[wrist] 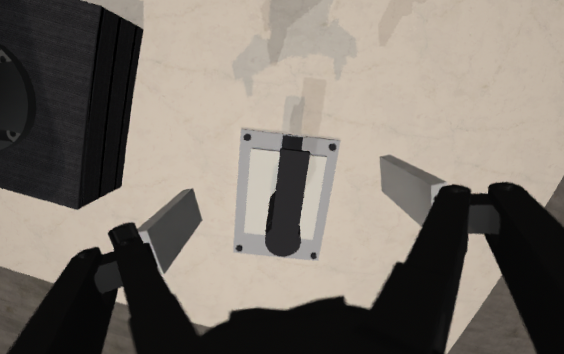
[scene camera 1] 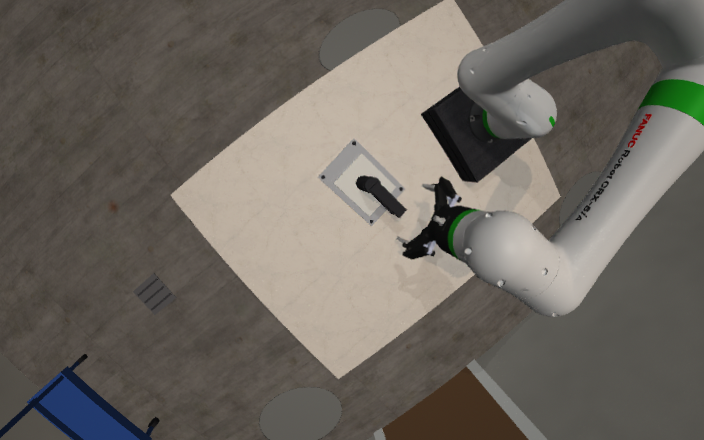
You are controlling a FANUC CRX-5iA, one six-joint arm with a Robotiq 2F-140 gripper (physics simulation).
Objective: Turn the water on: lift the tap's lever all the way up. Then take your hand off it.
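Places are measured from the arm's base along level axes (x ahead, y left, z up), in metres.
Pixels of known places: gripper, fingertip midpoint: (wrist: 287, 189) (scene camera 1: 414, 213); arm's base, link origin: (scene camera 1: 487, 119).
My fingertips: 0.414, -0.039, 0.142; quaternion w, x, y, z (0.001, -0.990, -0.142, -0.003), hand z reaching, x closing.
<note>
For each thing: its middle in the pictures, then the offset to it from my fingertips, as dx, dy, dz. Level surfaces: height alone.
- tap's black lever, body centre: (wrist: 288, 199) (scene camera 1: 388, 199) +0.009, -0.046, -0.098
- grey base plate, body centre: (wrist: 282, 200) (scene camera 1: 362, 182) +0.008, -0.106, -0.243
- pale table, surface height: dz -0.249
The tap's black lever (scene camera 1: 388, 199) (wrist: 290, 190) stands over a grey base plate (scene camera 1: 340, 162) (wrist: 242, 200) on the table. In the scene view it points to the lower right, toward the gripper. In the wrist view it lies along the plate, seen end to end above the tap body, which it mostly hides. Its height is hard to tell. My gripper (scene camera 1: 414, 213) (wrist: 287, 189) is wide open and empty. In the wrist view, its fingers are on either side of the lever, with a gap on each side. In the scene view, the fingertips are just beyond the lever's free end.
A black block (scene camera 1: 450, 135) (wrist: 110, 105) under the arm's base stands on the pale table (scene camera 1: 259, 223) (wrist: 195, 110), left of the gripper in the wrist view. The arm reaches in from the right in the scene view. A blue cart (scene camera 1: 85, 409) stands at the lower left.
</note>
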